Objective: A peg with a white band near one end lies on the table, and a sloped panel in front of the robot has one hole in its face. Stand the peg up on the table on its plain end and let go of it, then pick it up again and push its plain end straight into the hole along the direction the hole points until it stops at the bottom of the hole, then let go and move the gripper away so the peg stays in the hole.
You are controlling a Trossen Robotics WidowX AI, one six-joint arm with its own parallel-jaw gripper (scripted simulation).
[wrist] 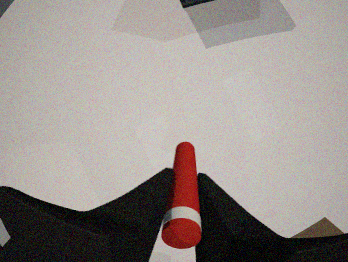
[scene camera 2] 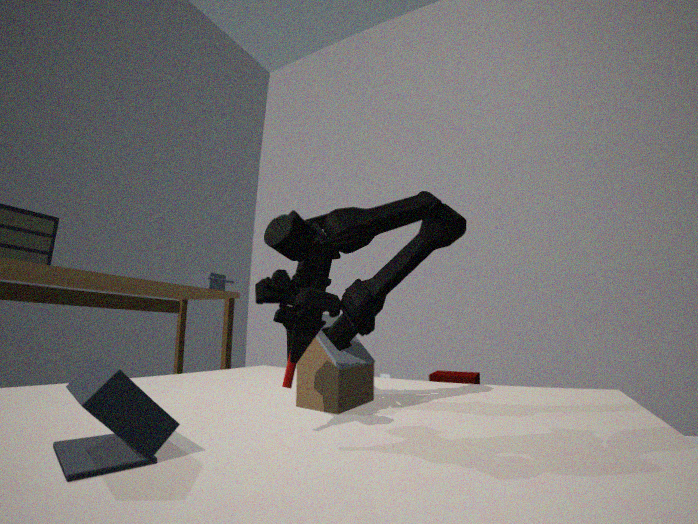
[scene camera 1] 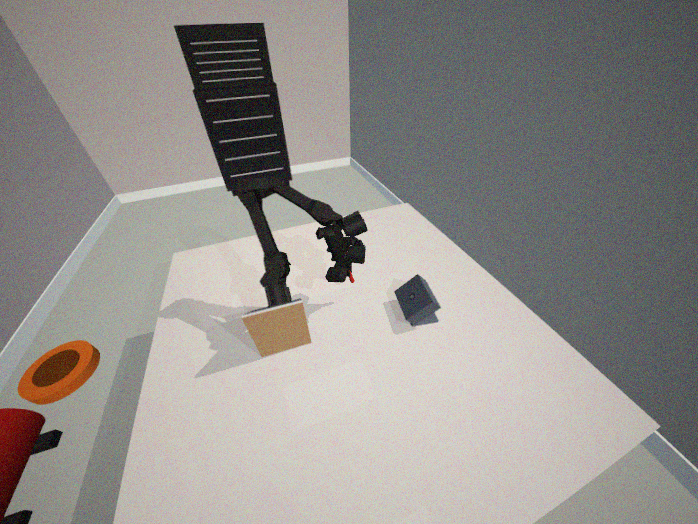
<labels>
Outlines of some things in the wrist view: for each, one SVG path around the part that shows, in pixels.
My gripper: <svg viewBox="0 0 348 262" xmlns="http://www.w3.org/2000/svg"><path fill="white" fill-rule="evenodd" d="M197 175L199 215L202 221L202 239L195 245L197 262L348 262L348 233L287 239L240 207L240 204L232 200L232 197L228 196L220 185L215 184L209 175ZM173 168L165 167L151 179L131 189L129 193L110 200L101 207L84 212L45 203L44 200L28 196L28 193L3 185L0 187L0 219L11 237L0 249L0 262L149 262L155 241L158 239L159 228L166 215L166 201L173 180Z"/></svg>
A red peg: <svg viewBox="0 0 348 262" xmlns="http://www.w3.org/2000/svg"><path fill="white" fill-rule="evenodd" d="M187 142L179 143L177 148L175 148L173 180L171 180L169 195L167 195L166 215L163 217L161 232L163 243L177 249L194 247L202 239L201 215L199 215L197 158L195 158L193 144Z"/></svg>
</labels>
